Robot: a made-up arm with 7 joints.
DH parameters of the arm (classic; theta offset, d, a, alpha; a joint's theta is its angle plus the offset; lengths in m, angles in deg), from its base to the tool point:
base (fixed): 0 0 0 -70
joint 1: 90 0 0 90
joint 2: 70 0 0 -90
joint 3: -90 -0.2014 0.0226 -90
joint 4: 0 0 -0.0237 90
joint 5: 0 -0.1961 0 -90
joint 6: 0 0 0 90
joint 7: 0 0 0 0
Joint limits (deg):
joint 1: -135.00..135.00
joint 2: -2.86..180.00
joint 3: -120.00..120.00
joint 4: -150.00..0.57
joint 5: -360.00..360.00
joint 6: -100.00..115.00
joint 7: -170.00..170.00
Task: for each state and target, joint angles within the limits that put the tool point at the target. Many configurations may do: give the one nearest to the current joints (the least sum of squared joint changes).
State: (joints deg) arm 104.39 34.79 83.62 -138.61 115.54 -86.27 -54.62
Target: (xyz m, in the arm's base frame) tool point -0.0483 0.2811 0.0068
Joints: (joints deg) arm 93.17 53.34 65.10 -102.36 115.54 -86.27 -54.62
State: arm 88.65 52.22 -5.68 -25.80 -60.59 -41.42 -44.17
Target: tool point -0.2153 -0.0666 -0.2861
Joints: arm 71.48 5.41 -27.03 -62.27 -60.59 -41.42 -44.17
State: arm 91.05 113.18 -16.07 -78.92 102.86 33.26 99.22
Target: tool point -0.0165 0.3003 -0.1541
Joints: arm 58.44 89.65 -15.16 -78.08 102.86 33.26 99.22
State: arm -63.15 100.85 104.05 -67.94 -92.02 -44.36 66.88
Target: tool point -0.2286 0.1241 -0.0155
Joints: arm -79.73 120.85 117.02 -112.05 -92.02 -44.36 66.88
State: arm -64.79 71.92 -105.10 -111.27 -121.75 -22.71 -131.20
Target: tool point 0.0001 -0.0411 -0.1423
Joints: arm -36.30 48.25 -120.00 -149.87 -121.75 -22.71 -131.20
